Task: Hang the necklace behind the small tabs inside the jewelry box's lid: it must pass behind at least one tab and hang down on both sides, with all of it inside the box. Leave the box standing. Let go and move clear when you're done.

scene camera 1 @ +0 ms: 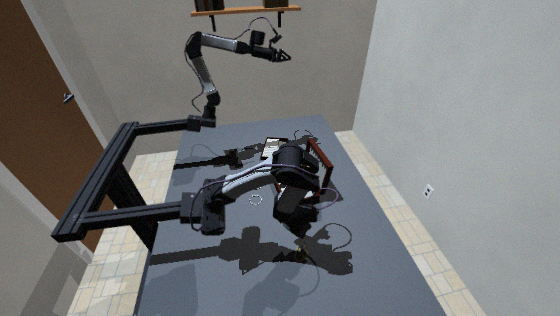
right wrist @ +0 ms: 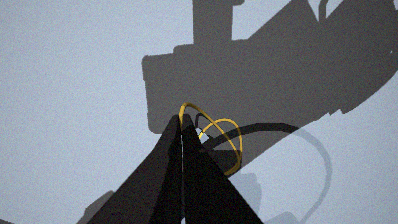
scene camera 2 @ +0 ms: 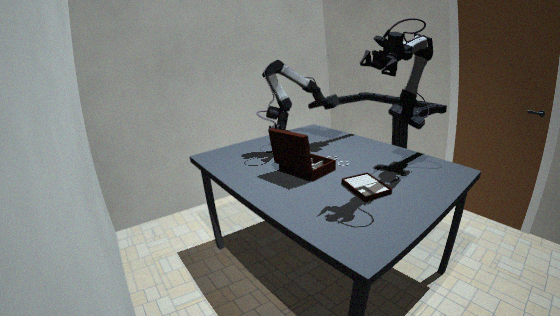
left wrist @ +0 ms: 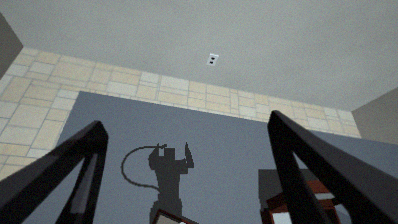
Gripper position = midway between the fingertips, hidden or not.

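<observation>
There's a jewelry box (scene camera 2: 291, 150), but it's out of frame in the right wrist view. Then you've got my left gripper (left wrist: 187, 122), and my right gripper (right wrist: 182, 122) is there to see as well.
</observation>
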